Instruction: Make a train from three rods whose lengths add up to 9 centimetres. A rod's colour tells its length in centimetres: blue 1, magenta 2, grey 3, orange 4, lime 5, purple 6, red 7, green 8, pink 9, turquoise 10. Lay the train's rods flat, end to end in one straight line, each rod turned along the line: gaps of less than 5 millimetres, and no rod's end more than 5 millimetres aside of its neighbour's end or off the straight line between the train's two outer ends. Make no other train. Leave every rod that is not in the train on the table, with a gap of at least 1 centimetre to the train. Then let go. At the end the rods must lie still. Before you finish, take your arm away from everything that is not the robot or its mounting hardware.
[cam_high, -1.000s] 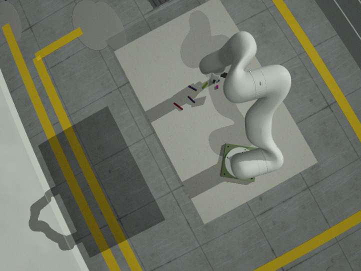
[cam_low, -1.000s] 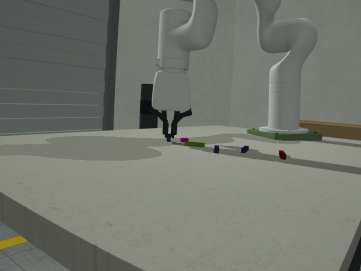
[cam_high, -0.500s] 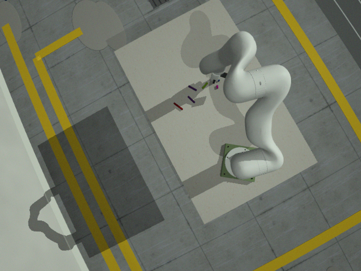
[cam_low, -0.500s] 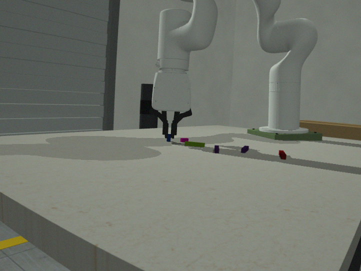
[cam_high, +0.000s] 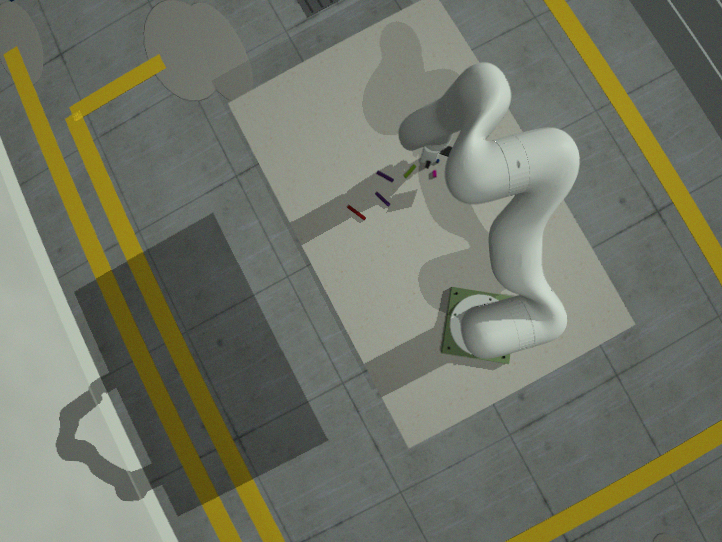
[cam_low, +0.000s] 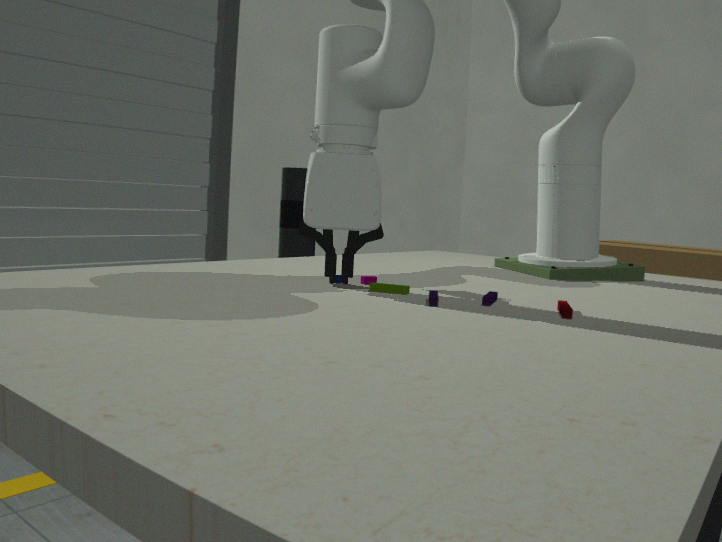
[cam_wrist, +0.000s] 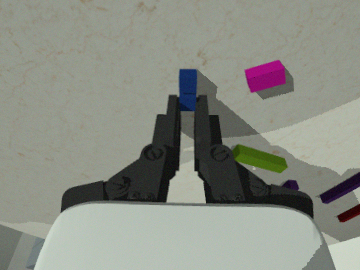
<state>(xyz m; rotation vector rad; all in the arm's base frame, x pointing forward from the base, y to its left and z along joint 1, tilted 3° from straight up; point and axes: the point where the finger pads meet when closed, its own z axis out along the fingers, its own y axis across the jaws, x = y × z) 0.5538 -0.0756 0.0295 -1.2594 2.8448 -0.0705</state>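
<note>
My hand is 5 cm past the magenta rod, 1 cm to the right of it and 2 cm above it. Round my hand: lime rod: 1 cm behind, 8 cm to the left, 2 cm below; red rod: 7 cm behind, 29 cm to the left, 2 cm below.
</note>
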